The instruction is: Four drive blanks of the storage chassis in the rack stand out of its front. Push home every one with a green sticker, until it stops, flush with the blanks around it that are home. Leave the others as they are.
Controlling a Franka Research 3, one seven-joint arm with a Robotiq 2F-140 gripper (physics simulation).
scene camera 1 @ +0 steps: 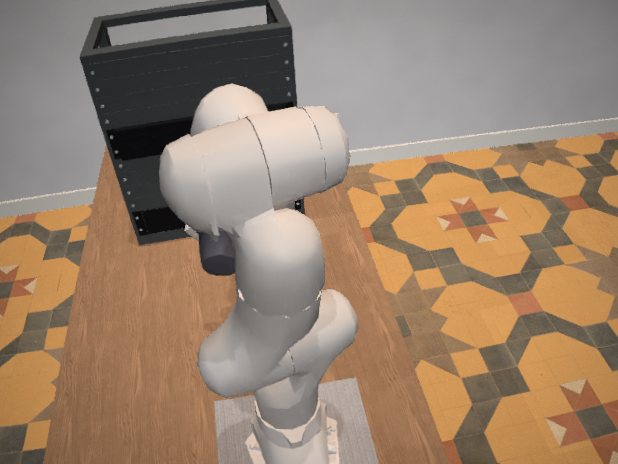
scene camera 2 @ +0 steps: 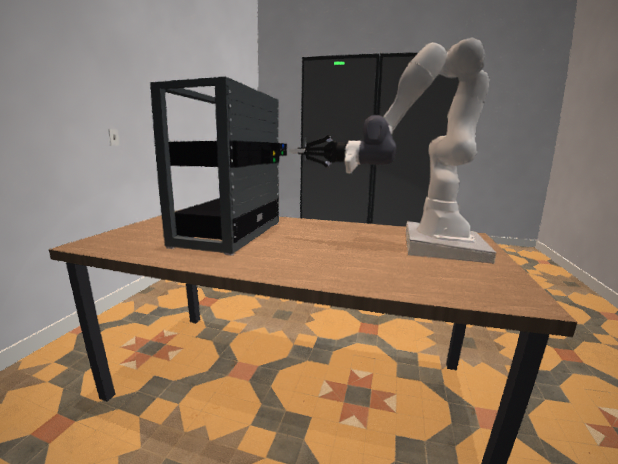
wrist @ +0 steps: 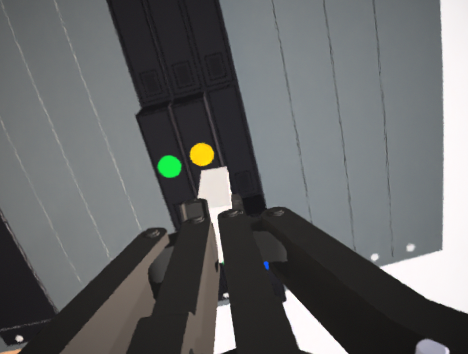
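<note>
The storage chassis (scene camera 1: 150,142) (scene camera 2: 194,153) (wrist: 160,30) sits midway up the rack (scene camera 2: 224,175). In the wrist view, a green-stickered blank (wrist: 159,135) and a yellow-stickered blank (wrist: 190,125) stand out side by side. The unstickered blank (wrist: 227,120) right of them lies lower. Farther along the chassis, a blue-stickered blank (scene camera 2: 283,146) (wrist: 266,265) and a second green-stickered blank (scene camera 2: 282,152) (wrist: 222,262) stand out, largely hidden behind the fingers in the wrist view. My gripper (scene camera 2: 301,150) (wrist: 217,189) is shut and empty, a short gap in front of the chassis. The arm hides it in scene camera 1.
Grey panels (wrist: 325,125) fill the rack front above and below the chassis. A second black unit (scene camera 2: 200,222) sits at the rack's bottom. The rack stands on the wooden table (scene camera 1: 140,325) (scene camera 2: 325,270), opposite the arm's base plate (scene camera 2: 450,250). Dark cabinets (scene camera 2: 340,110) stand behind.
</note>
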